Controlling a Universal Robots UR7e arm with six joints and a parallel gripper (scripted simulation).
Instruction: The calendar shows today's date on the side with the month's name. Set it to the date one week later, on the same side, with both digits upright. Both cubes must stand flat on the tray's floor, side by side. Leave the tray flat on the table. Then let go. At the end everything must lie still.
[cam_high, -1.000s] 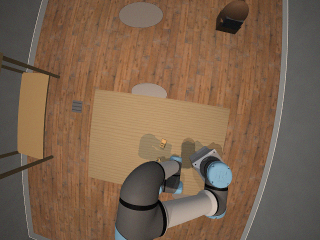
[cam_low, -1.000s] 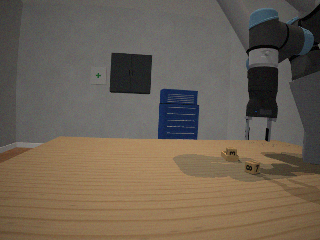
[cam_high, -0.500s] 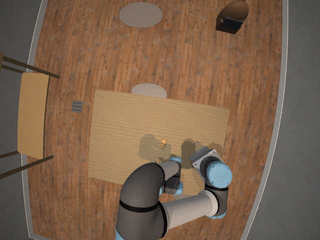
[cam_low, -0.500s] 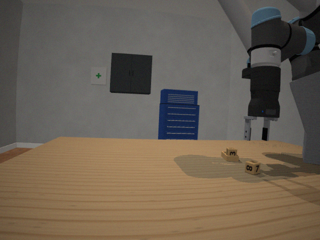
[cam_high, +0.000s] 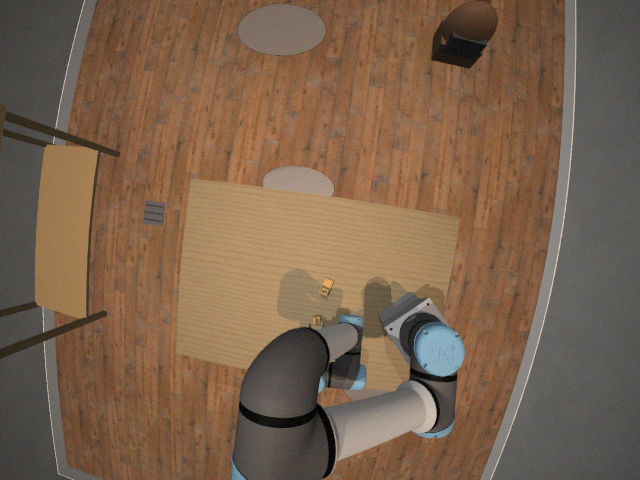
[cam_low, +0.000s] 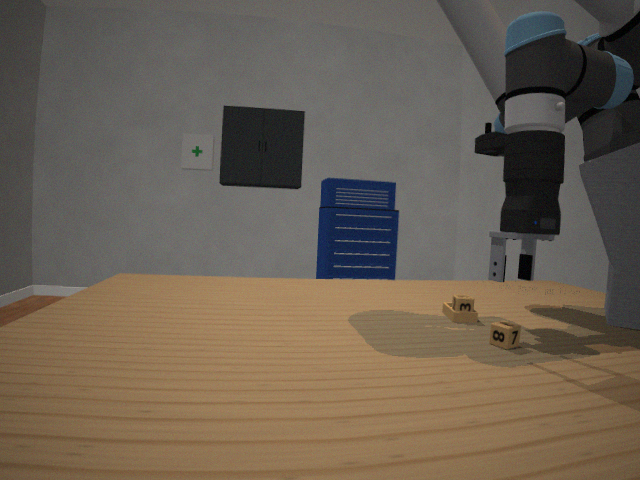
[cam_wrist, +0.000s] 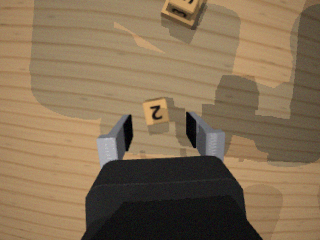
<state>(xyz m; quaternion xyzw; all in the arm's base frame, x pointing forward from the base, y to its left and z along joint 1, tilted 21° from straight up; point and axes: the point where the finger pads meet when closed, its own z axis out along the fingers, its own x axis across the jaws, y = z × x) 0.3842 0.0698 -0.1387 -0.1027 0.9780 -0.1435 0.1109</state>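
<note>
Right now the wooden date cube is 9 cm below my hand. Also, from my hand: wooden calendar tray 2 cm behind, 15 cm to the right, 10 cm below.
</note>
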